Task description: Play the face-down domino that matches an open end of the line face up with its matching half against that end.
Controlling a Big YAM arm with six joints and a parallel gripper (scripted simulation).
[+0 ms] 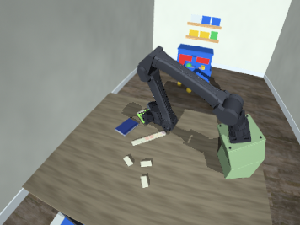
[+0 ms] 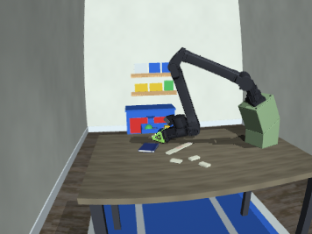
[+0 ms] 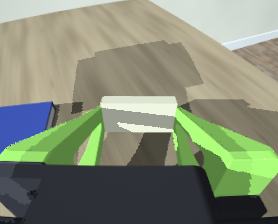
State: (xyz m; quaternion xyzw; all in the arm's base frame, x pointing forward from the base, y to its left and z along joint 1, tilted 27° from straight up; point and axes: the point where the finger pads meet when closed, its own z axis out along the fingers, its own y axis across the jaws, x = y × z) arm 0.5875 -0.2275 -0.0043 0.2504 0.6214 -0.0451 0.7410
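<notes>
The domino is right at my hand.
</notes>
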